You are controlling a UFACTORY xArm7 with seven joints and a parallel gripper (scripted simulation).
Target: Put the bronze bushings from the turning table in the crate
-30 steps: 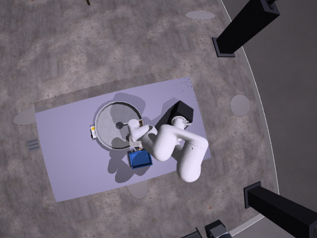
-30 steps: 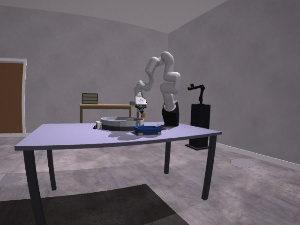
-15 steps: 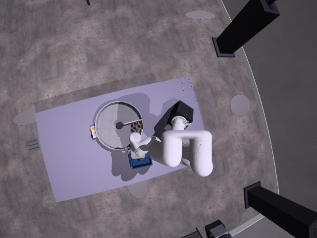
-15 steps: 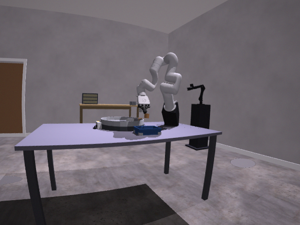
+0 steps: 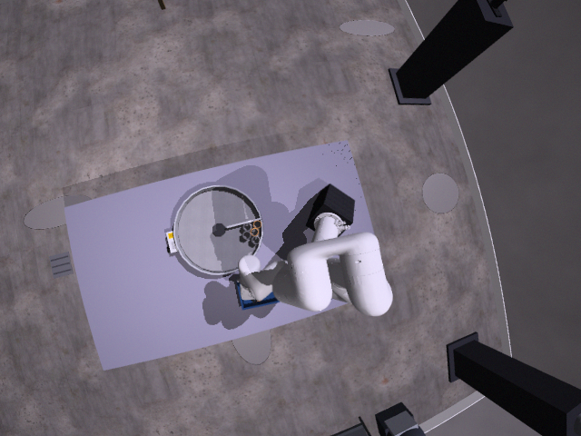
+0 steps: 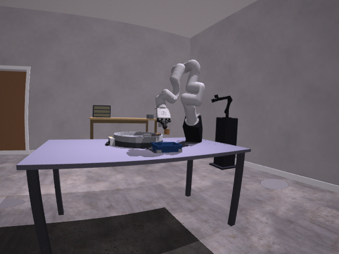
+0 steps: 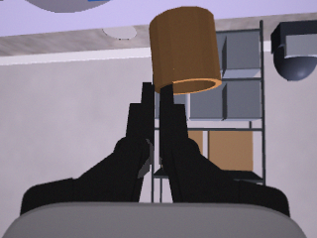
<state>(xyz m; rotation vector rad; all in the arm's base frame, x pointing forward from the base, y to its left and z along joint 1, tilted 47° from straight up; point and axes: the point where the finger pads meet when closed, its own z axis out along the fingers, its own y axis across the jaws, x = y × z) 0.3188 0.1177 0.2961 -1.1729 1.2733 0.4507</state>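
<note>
Now: the blue crate 15 cm below my hand, 1 cm to the left of it and 1 cm behind it. Also, from my hand: round grey turning table: 32 cm to the right, 12 cm below, 12 cm ahead.
</note>
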